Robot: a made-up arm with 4 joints. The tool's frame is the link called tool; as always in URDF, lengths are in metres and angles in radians. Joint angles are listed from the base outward.
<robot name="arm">
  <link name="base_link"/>
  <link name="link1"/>
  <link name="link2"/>
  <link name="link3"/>
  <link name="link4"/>
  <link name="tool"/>
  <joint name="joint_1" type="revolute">
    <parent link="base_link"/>
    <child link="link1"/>
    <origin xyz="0 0 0.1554" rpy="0 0 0"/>
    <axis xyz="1 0 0"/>
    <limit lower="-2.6" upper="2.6"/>
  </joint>
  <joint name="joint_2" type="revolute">
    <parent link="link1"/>
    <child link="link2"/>
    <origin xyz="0.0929 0.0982 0.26" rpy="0 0 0"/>
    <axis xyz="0 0 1"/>
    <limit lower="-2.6" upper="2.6"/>
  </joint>
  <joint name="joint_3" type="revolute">
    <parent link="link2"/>
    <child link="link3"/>
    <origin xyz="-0.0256 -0.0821 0.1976" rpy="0 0 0"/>
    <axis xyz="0 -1 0"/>
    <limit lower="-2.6" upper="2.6"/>
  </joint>
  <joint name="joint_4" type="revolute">
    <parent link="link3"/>
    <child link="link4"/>
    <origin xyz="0.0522 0.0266 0.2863" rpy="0 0 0"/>
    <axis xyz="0 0 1"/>
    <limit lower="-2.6" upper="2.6"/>
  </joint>
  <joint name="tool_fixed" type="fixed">
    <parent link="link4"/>
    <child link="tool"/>
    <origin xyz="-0.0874 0.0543 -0.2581" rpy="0 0 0"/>
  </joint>
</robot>
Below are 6 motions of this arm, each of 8 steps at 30 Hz.
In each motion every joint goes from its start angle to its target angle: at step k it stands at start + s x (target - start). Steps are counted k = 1, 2, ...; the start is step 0. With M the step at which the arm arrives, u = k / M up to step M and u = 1 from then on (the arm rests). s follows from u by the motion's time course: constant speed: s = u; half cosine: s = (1 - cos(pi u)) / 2; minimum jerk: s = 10 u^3 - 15 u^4 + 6 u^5.
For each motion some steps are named. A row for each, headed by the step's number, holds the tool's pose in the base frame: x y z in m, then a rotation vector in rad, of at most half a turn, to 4 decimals.
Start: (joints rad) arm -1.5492 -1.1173 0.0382 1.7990
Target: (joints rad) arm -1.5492 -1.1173 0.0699 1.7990
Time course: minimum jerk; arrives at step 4
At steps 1, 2, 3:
1: -0.0479 0.4873 0.1278 -1.5252 0.5254 0.5444
2: -0.0481 0.4875 0.1275 -1.5378 0.5251 0.5464
3: -0.0483 0.4877 0.1271 -1.5504 0.5248 0.5484

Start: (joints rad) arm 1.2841 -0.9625 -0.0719 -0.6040
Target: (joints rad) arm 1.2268 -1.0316 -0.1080 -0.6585
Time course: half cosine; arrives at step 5
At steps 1, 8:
1: 0.1183 -0.4268 0.4197 1.0024 1.0671 -1.2890
8: 0.1248 -0.4135 0.4360 0.9278 1.1270 -1.3815

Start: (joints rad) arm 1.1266 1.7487 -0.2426 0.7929
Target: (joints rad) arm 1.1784 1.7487 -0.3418 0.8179
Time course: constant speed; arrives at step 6
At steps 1, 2, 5, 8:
1: 0.1831 -0.4300 0.4095 0.2862 -1.1083 2.3119
2: 0.1834 -0.4324 0.4067 0.2782 -1.1012 2.3174
5: 0.1842 -0.4394 0.3984 0.2546 -1.0794 2.3338
8: 0.1845 -0.4417 0.3957 0.2468 -1.0721 2.3392

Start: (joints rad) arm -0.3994 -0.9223 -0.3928 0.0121
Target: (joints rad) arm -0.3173 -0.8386 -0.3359 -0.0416
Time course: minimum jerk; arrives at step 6
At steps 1, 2, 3, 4, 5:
1: 0.0622 0.3166 0.5620 -0.1839 0.1777 -0.9509
2: 0.0623 0.3106 0.5661 -0.1800 0.1783 -0.9438
3: 0.0626 0.3005 0.5727 -0.1731 0.1788 -0.9320
4: 0.0629 0.2902 0.5791 -0.1655 0.1786 -0.9201
5: 0.0630 0.2840 0.5829 -0.1606 0.1782 -0.9130

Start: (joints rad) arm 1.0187 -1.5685 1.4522 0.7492
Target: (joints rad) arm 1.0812 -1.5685 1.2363 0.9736
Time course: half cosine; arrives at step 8
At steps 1, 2, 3, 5, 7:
1: 0.0166 -0.2697 0.5057 -0.3983 -0.1739 -0.7999
2: 0.0142 -0.2727 0.5053 -0.3712 -0.1569 -0.7776
3: 0.0106 -0.2774 0.5048 -0.3301 -0.1328 -0.7438
5: 0.0021 -0.2894 0.5030 -0.2313 -0.0824 -0.6623
7: -0.0037 -0.2987 0.5013 -0.1599 -0.0522 -0.6034

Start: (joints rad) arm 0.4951 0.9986 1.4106 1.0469
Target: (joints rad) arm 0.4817 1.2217 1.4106 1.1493
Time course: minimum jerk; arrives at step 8
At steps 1, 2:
1: 0.1486 -0.2086 0.5248 0.2092 -2.0053 1.2025
2: 0.1514 -0.2077 0.5258 0.2123 -2.0176 1.2229

